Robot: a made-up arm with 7 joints.
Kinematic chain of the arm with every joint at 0, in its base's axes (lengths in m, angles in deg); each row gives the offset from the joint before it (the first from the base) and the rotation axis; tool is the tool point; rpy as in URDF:
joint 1: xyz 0 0 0.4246 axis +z
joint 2: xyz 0 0 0 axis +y
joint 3: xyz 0 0 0.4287 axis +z
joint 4: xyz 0.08 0 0 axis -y
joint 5: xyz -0.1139 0 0.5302 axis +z
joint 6: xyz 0 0 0 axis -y
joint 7: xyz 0.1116 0 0 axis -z
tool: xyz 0 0 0 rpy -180 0 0
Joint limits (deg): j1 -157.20..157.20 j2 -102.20..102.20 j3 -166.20..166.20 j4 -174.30..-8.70 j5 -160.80..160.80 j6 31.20..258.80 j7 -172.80..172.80
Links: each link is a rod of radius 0.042 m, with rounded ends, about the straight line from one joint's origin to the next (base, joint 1, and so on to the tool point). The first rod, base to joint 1, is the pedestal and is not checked.
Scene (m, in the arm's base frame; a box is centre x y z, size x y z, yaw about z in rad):
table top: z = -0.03
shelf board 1: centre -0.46 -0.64 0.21 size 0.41 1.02 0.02 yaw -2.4
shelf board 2: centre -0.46 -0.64 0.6 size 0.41 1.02 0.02 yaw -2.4
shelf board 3: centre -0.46 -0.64 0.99 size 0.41 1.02 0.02 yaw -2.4
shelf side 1: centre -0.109 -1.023 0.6 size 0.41 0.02 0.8 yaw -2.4
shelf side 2: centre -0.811 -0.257 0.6 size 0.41 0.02 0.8 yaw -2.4
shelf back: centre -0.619 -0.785 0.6 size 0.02 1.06 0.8 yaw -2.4
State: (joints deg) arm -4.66 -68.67 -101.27 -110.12 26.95 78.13 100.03
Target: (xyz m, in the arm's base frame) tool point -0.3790 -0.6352 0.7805
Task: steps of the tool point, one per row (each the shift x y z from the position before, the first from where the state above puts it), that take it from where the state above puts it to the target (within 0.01 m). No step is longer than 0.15 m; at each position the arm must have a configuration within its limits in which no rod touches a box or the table.
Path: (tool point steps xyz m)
1: 0.0731 0.0609 -0.0041
2: 0.0757 0.0692 0.0011
3: 0.0770 0.0766 0.0030
4: -0.0155 -0.0234 0.1150
5: -0.0075 0.0042 0.1253
6: -0.0004 0.0351 0.1280
7: -0.0672 -0.0731 0.0012
8: -0.0680 -0.0631 -0.0027
9: -0.0673 -0.0493 0.0015

